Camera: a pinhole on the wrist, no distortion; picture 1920 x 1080 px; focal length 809.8 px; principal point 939.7 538.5 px. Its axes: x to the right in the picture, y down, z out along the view. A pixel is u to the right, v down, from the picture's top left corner.
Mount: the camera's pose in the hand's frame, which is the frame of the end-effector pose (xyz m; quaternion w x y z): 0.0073 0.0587 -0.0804 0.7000 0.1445 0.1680 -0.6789
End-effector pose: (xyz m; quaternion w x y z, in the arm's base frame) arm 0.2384 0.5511 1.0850 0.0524 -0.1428 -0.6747 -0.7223
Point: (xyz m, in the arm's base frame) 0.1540 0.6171 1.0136
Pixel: 1308 764
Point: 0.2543 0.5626 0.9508
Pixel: 1601 189
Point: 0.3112 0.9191 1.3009
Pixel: 214 581
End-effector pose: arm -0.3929 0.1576 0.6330 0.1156 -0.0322 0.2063 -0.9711
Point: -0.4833 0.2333 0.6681
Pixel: 1614 866
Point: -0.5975 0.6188 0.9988
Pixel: 1800 636
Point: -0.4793 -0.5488 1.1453
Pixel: 55 867
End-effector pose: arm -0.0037 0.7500 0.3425 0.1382 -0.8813 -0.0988 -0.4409
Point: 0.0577 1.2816 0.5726
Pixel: 1830 964
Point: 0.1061 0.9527 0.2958
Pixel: 1139 580
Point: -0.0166 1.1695 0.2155
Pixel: 1440 320
